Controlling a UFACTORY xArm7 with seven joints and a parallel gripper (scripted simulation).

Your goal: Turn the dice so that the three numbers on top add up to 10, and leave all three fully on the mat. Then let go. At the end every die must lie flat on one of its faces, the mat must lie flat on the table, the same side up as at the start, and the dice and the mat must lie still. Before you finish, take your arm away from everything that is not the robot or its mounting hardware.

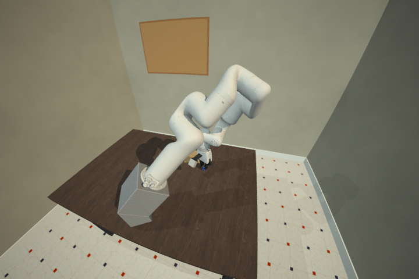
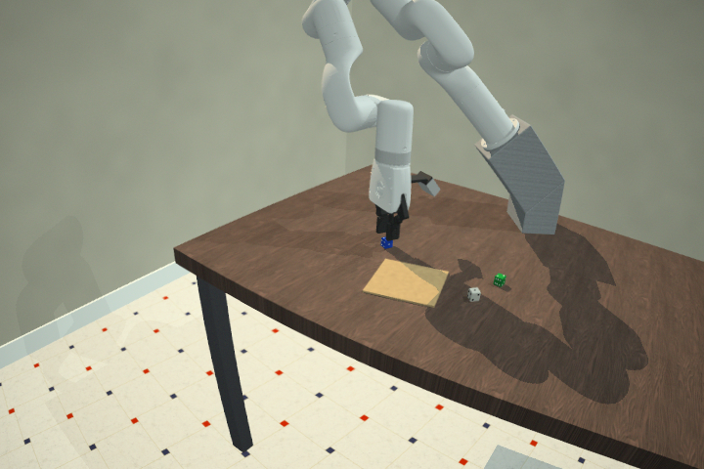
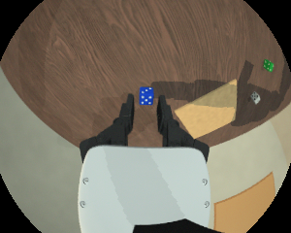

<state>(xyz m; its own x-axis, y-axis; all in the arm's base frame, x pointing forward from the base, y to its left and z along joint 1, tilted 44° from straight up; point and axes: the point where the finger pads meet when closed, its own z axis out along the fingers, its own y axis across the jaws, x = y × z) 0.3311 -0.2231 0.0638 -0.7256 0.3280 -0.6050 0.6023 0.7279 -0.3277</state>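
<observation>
Now: the blue die 4 cm below my hand. Also, from my hand: green die: 6 cm ahead, 27 cm to the left, 4 cm below; tan mat: 13 cm ahead, 9 cm to the left, 4 cm below; white die: 14 cm ahead, 23 cm to the left, 4 cm below.
</observation>
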